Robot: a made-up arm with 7 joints.
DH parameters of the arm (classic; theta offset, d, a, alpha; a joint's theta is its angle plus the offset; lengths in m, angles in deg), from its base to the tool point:
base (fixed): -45 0 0.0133 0
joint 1: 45 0.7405 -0.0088 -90
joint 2: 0 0.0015 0.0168 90
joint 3: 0 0.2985 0.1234 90
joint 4: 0 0.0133 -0.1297 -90
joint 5: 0 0.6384 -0.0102 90
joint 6: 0 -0.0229 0.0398 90
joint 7: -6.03 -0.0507 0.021 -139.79
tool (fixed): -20.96 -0.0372 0 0
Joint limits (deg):
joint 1: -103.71..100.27
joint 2: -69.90..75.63
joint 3: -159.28..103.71
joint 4: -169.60..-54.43
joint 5: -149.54..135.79
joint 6: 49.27..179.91
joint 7: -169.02..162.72
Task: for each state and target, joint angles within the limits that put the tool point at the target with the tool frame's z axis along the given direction. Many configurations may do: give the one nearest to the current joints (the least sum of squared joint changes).
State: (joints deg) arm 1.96 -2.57 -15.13 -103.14 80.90 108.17 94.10
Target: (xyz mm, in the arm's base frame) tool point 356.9 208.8 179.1 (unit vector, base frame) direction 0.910 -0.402 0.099
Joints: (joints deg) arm 18.23 40.69 10.10 -140.65 61.84 62.94 115.33
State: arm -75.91 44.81 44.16 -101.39 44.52 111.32 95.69
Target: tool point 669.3 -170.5 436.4 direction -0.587 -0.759 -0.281
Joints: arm -99.64 61.61 70.32 -134.84 60.57 85.92 84.90
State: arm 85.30 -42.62 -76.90 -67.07 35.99 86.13 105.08
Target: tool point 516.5 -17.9 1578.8 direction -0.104 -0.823 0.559
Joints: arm 84.05 -39.04 -41.31 -72.86 27.16 49.27 122.60
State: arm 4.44 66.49 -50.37 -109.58 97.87 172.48 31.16
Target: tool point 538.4 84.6 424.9 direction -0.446 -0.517 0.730
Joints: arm 53.57 20.42 -33.81 -152.46 60.05 174.75 -1.59
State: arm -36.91 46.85 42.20 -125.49 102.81 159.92 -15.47
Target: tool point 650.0 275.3 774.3 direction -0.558 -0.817 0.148
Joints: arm -23.88 -5.11 53.60 -135.17 87.57 176.15 -29.09
